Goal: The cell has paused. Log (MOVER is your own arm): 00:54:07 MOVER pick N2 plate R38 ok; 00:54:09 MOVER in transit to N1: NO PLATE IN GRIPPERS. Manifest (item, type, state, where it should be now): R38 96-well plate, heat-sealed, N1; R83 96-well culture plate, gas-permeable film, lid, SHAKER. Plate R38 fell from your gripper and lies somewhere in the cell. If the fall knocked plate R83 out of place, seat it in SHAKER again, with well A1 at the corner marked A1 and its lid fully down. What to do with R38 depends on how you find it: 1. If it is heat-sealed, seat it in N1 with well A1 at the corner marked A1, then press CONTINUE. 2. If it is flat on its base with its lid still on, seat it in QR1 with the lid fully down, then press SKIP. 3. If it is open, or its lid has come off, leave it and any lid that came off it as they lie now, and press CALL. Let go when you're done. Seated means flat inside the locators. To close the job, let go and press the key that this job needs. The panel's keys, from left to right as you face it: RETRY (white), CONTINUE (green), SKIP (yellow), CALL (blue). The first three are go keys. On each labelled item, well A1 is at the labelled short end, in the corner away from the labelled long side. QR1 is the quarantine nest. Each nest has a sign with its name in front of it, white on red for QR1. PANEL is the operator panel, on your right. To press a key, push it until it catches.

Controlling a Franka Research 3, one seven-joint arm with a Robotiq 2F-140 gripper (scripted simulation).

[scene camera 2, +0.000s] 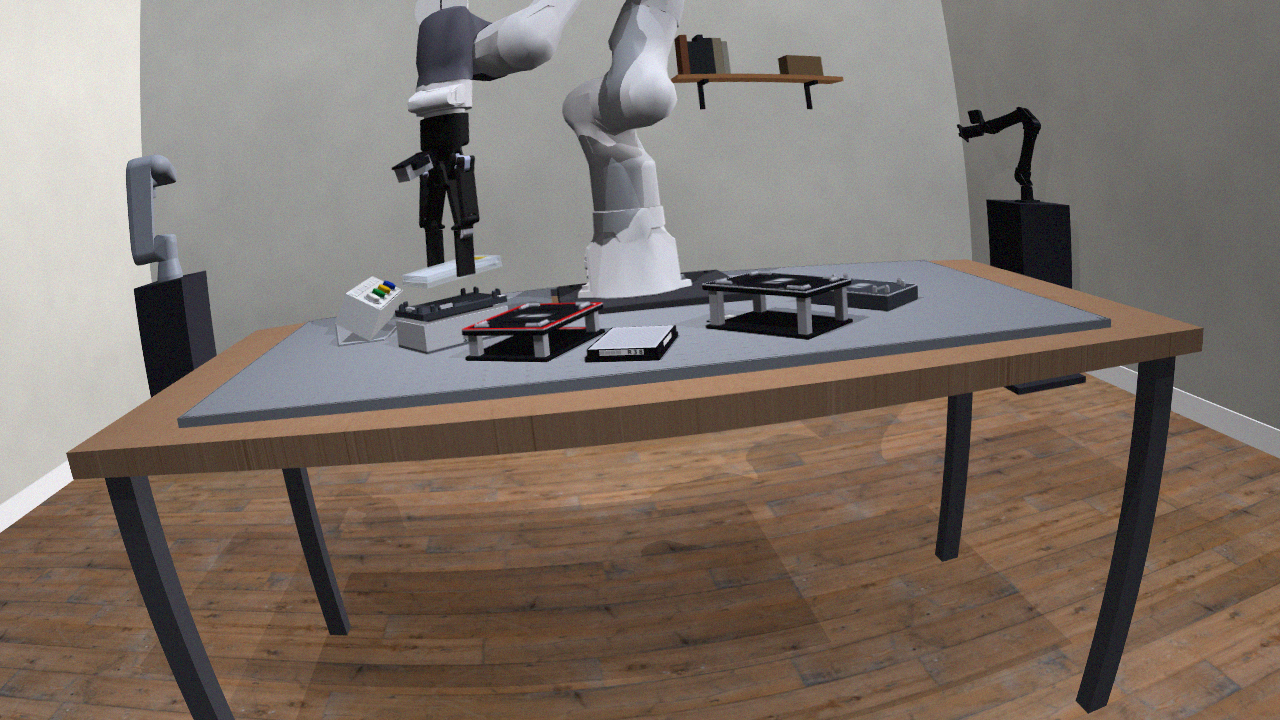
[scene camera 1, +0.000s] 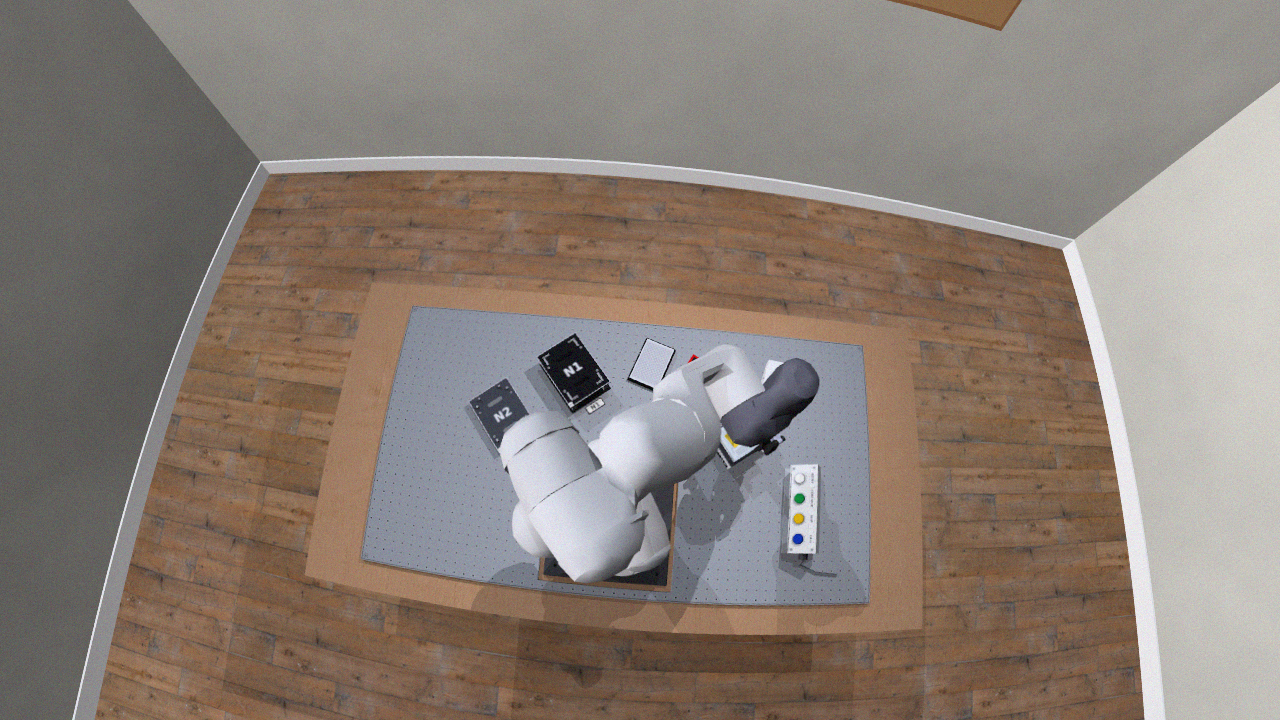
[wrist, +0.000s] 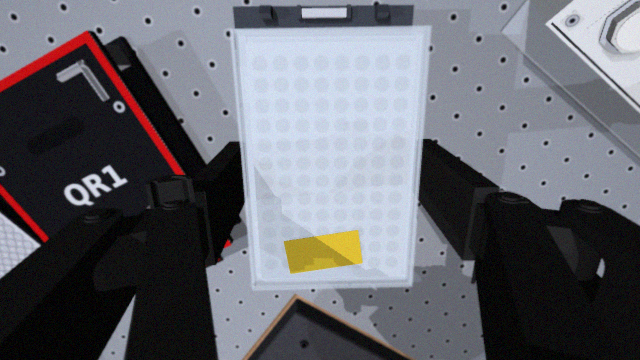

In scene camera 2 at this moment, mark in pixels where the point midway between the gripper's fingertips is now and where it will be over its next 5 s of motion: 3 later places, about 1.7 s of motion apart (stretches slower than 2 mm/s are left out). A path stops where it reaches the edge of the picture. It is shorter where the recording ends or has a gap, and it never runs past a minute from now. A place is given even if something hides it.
My gripper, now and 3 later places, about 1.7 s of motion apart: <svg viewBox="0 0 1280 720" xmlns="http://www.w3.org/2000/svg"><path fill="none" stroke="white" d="M450 274L448 245L449 286L448 293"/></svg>
